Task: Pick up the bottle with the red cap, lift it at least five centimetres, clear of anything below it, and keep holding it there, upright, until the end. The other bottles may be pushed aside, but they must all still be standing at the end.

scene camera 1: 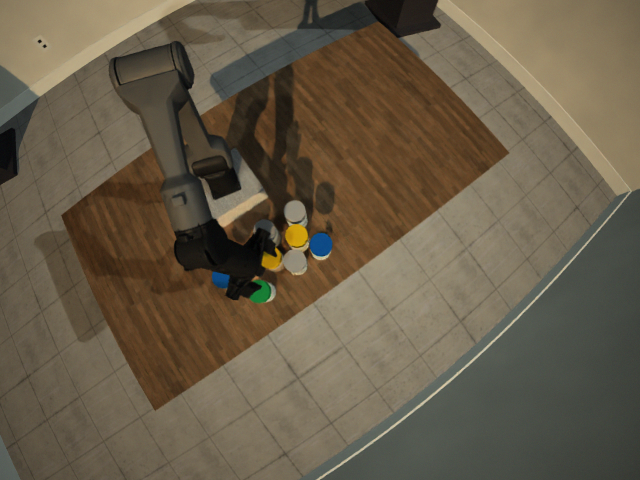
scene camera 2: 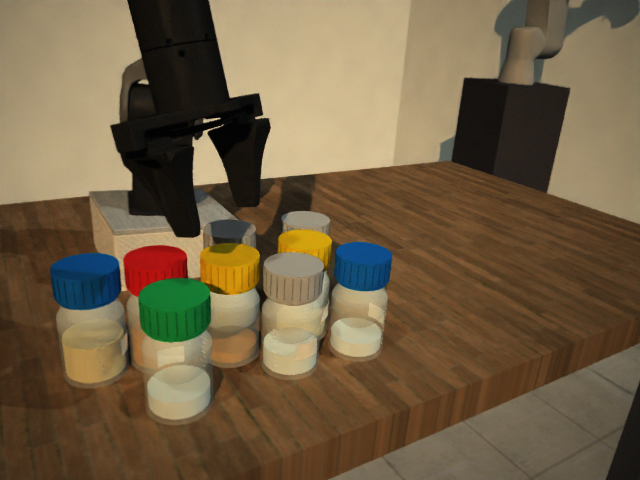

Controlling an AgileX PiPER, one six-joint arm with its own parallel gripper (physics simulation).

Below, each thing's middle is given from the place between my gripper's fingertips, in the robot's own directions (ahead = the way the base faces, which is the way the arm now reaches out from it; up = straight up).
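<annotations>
I see the green-capped bottle [scene camera 2: 177, 354], and my hand is 40 mm to the left of it, 30 mm short of it and 100 mm above it. The blue-capped bottle [scene camera 2: 359, 299] is 140 mm to the left of my hand, 10 mm behind it and 100 mm below it. As for the red-capped bottle [scene camera 2: 143, 266], it is 50 mm to the right of my hand and 40 mm behind it, and it is 100 mm below it.
</annotations>
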